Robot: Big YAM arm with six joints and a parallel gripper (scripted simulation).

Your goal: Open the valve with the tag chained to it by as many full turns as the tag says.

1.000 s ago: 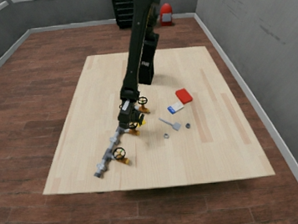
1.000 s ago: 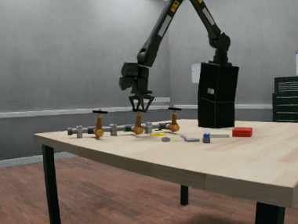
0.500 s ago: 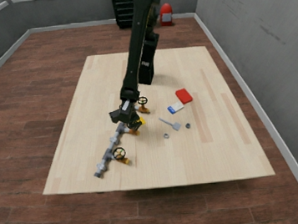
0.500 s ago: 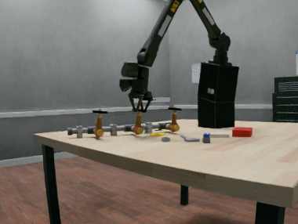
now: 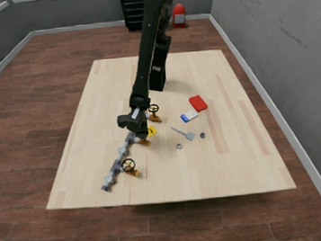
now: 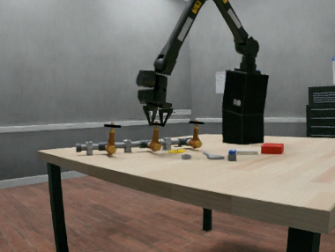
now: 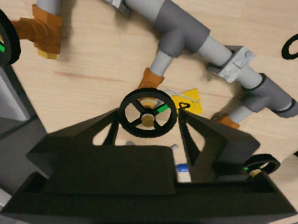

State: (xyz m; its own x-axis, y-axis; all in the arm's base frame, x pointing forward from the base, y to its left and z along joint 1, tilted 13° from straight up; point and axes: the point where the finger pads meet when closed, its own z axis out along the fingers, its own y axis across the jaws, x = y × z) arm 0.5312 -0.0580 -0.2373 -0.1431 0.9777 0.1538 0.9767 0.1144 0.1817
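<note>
The yellow tag is 90 mm behind my hand, 30 mm to the left of it and 120 mm below it. Round my hand: blue-and-white block 180 mm behind, 300 mm to the left, 110 mm below; grey flat tool 50 mm behind, 250 mm to the left, 110 mm below; grey part 20 mm behind, 360 mm to the left, 110 mm below.
</note>
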